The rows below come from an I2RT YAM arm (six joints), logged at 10 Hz.
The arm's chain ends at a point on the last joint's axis. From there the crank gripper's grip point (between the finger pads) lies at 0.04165 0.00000 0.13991 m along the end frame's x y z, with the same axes.
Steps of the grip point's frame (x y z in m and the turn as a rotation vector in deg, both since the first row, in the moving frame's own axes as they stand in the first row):
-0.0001, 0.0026, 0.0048, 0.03, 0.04, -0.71
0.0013, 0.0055, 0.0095, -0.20, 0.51, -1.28
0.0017, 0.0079, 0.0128, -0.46, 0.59, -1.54
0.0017, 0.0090, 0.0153, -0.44, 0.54, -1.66
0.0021, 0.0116, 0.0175, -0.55, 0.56, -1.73
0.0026, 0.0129, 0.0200, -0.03, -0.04, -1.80
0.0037, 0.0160, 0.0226, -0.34, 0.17, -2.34
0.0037, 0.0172, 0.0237, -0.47, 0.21, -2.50
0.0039, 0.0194, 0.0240, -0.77, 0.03, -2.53
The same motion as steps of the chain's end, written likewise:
-0.0002, 0.0032, 0.0048, 0.03, 0.04, -0.71
0.0001, 0.0060, 0.0099, -0.20, 0.51, -1.28
0.0003, 0.0079, 0.0132, -0.46, 0.59, -1.54
0.0004, 0.0092, 0.0157, -0.44, 0.54, -1.66
0.0007, 0.0115, 0.0179, -0.55, 0.56, -1.73
0.0027, 0.0141, 0.0200, -0.03, -0.04, -1.80
0.0033, 0.0169, 0.0227, -0.34, 0.17, -2.34
0.0032, 0.0179, 0.0239, -0.47, 0.21, -2.50
0.0038, 0.0194, 0.0240, -0.77, 0.03, -2.53

